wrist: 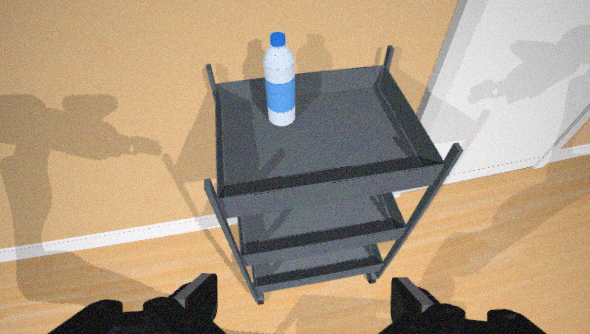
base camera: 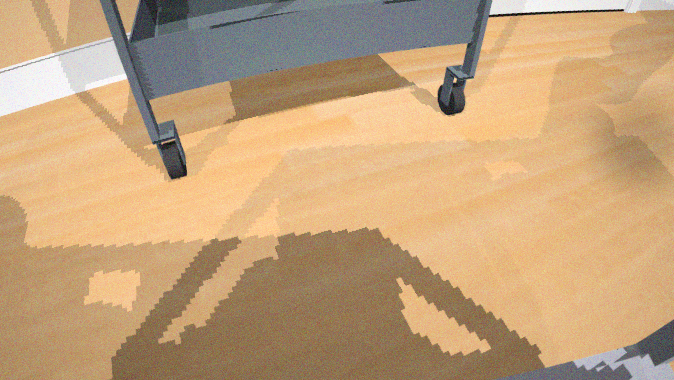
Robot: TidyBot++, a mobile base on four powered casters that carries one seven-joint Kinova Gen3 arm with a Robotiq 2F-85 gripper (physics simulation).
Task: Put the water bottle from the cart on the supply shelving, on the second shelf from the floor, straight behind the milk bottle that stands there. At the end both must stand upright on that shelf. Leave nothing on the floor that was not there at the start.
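Frame: origin at the arm's base, x ahead, y left, z up, level; metres.
Seen in the pictures: gripper, fingertip midpoint: (wrist: 303, 295).
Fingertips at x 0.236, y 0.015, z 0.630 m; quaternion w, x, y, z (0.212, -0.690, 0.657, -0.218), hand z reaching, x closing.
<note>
A point is followed by its place in that frame.
The water bottle (wrist: 280, 95) @[z 0.361, x 0.712, y 0.089 m], clear-white with a blue cap and a blue label, stands upright on the top tray of the grey cart (wrist: 332, 185) @[z 0.323, x 0.513, y -0.025 m] (base camera: 310, 45) @[z -0.241, x 0.510, y -0.015 m], towards the tray's back left in the wrist view. My gripper (wrist: 303, 295) @[z 0.630, x 0.236, y 0.015 m] is open and empty, on the near side of the cart and apart from the bottle. In the base camera view the cart's lower tray, legs and two casters show. The supply shelving and the milk bottle do not show in either view.
The cart has raised tray rims and corner posts that stick up above the top tray. A wall with a white baseboard (wrist: 125, 232) @[z -0.312, x 0.660, y 0.746 m] runs behind it. A white door (wrist: 505, 65) @[z 0.273, x 1.027, y -0.567 m] is at the right in the wrist view. Shadows fall on the wooden floor (base camera: 500, 210) @[z -0.397, x 0.371, y -0.239 m].
</note>
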